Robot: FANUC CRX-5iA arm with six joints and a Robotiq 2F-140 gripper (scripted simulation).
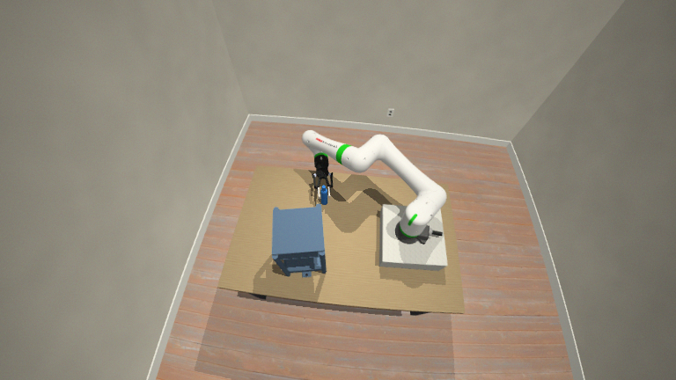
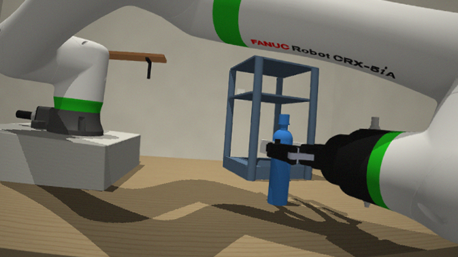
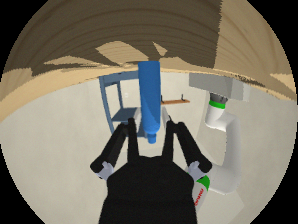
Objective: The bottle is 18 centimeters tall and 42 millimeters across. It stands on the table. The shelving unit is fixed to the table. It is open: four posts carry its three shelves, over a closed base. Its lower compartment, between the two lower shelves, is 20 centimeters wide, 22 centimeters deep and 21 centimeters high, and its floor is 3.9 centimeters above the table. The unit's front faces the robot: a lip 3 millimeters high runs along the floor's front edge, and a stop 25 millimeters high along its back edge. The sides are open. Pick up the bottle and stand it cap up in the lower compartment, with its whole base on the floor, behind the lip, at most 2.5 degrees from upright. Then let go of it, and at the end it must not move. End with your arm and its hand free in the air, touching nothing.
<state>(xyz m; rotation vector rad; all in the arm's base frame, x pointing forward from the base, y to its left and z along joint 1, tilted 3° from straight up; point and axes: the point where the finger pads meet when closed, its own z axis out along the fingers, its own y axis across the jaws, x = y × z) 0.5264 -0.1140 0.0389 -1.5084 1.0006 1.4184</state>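
My hand is 10 mm below the blue bottle. Also, from my hand: shelving unit (10 mm ahead, 350 mm to the left, 70 mm above).
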